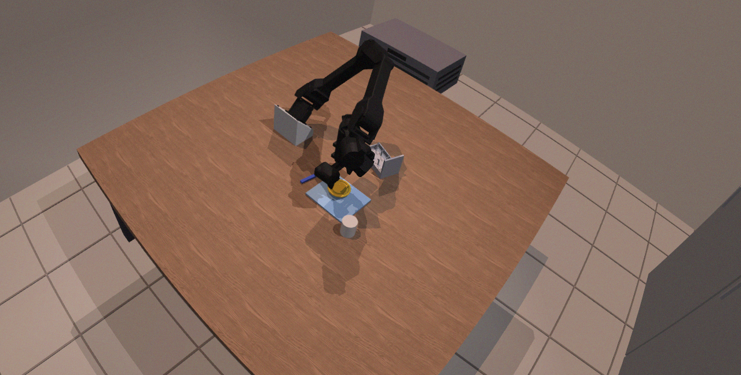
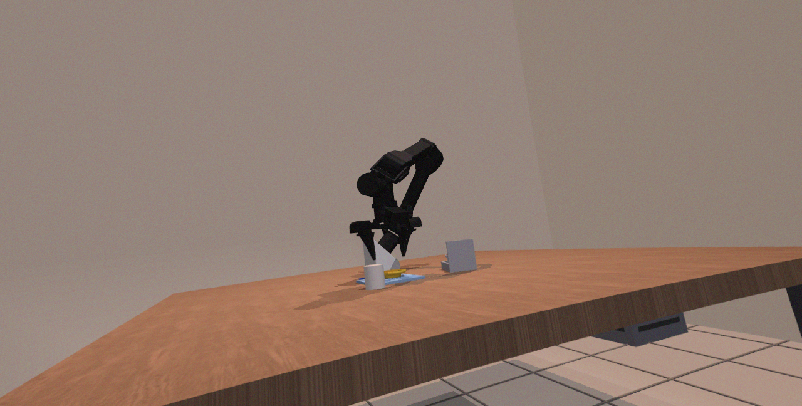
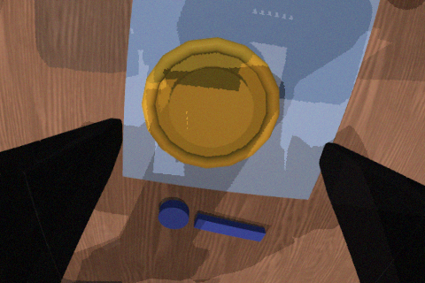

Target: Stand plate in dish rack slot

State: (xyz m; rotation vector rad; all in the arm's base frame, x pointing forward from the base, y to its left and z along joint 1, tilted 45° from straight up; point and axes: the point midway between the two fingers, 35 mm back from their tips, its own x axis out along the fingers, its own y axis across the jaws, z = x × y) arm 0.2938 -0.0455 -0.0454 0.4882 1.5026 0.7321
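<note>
Now: gripper tip 40 mm above the yellow plate. Round my gripper tip: blue spoon (90 mm behind, 10 mm to the right, 50 mm below); then light blue mat (10 mm ahead, 10 mm to the right, 50 mm below); then white cup (120 mm ahead, 80 mm to the right, 30 mm below).
</note>
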